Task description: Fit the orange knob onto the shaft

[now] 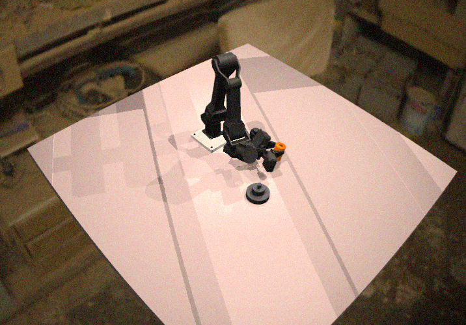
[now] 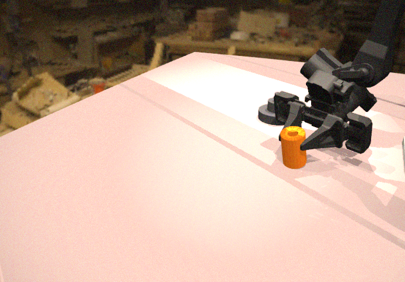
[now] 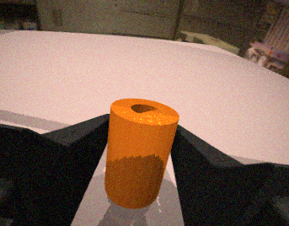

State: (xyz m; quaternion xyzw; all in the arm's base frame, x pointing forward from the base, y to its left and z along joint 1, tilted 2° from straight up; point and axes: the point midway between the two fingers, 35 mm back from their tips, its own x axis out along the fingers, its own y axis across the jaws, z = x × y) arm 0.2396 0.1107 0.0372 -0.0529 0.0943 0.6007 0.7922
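Right now my gripper tip is 190 mm to the left of the pedestal, 100 mm short of it and 20 mm above it. Also, from my gripper tip: orange knob 20 mm to the right, 10 mm below.
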